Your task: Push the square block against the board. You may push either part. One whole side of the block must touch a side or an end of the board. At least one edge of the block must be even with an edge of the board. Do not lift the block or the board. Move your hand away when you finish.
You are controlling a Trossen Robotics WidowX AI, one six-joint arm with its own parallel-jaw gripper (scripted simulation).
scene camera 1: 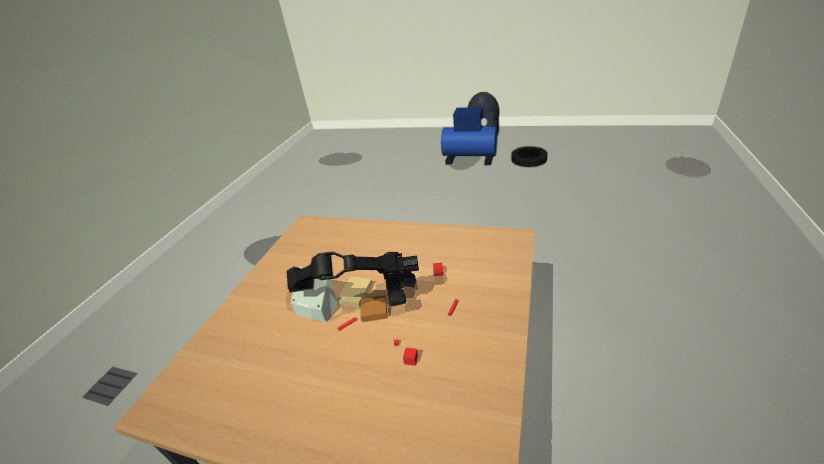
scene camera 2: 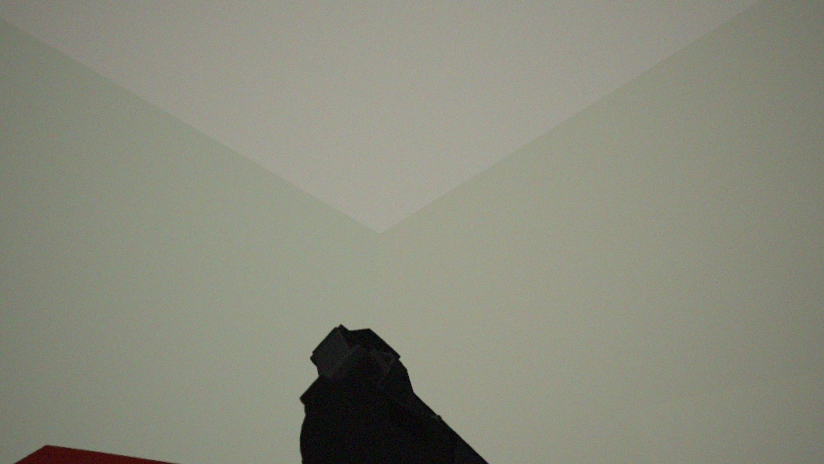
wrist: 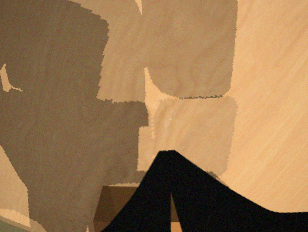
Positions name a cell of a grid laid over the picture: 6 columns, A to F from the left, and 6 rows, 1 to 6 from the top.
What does my gripper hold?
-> Nothing.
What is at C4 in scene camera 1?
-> A pale board.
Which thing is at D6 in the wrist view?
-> My gripper.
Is my gripper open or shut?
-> Shut.
